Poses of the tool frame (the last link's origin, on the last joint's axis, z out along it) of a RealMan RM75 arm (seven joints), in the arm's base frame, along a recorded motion.
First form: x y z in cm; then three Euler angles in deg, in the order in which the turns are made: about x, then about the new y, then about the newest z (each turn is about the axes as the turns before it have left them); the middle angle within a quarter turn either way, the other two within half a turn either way.
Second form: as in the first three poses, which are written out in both.
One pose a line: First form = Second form
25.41 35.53 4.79 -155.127 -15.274 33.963 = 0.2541 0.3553 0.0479 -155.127 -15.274 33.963
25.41 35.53 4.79 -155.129 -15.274 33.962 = 0.2541 0.3553 0.0479 -155.129 -15.274 33.962
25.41 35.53 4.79 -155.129 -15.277 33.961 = 0.2541 0.3553 0.0479 -155.129 -15.277 33.961
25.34 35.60 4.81 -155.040 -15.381 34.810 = 0.2534 0.3560 0.0481 -155.040 -15.381 34.810
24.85 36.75 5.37 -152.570 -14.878 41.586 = 0.2485 0.3675 0.0537 -152.570 -14.878 41.586
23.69 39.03 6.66 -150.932 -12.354 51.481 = 0.2369 0.3903 0.0666 -150.932 -12.354 51.481
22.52 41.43 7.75 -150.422 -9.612 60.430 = 0.2252 0.4143 0.0775 -150.422 -9.612 60.430
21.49 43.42 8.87 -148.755 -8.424 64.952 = 0.2149 0.4342 0.0887 -148.755 -8.424 64.952
